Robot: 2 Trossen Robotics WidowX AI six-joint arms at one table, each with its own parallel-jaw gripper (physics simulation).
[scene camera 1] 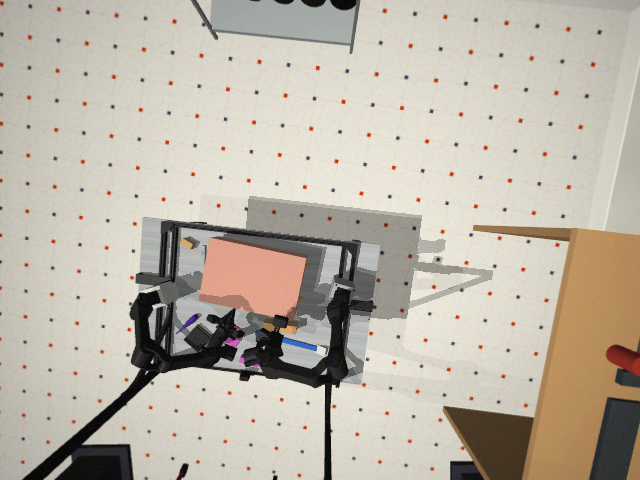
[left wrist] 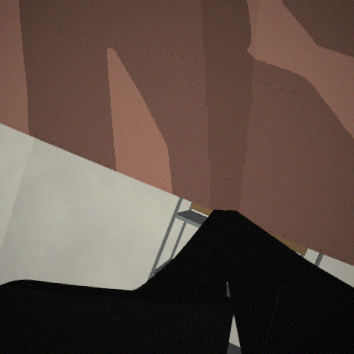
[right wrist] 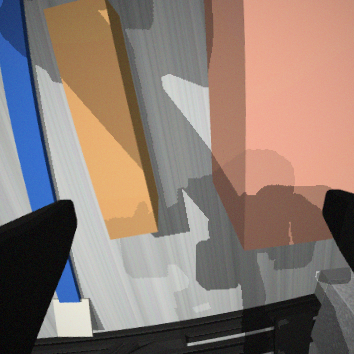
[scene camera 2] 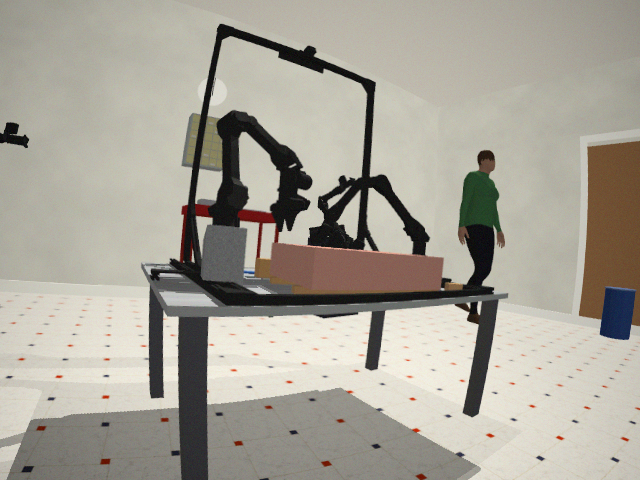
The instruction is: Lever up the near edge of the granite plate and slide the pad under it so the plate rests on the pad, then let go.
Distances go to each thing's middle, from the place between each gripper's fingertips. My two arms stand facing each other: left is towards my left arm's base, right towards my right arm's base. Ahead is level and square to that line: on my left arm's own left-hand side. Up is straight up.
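With the granite plate (scene camera 1: 260, 279), my left hand is 50 mm above it, 140 mm short of it and 90 mm to the left of it. The blue bar (right wrist: 29, 140) is 110 mm below that same left hand, 230 mm behind it and 240 mm to the right of it.
As for the blue bar and my right hand, the hand is 15 cm above the bar, 15 cm past it and 2 cm to the left of it. The granite plate sits 9 cm below my right hand, 22 cm ahead of it and 13 cm to the left of it.
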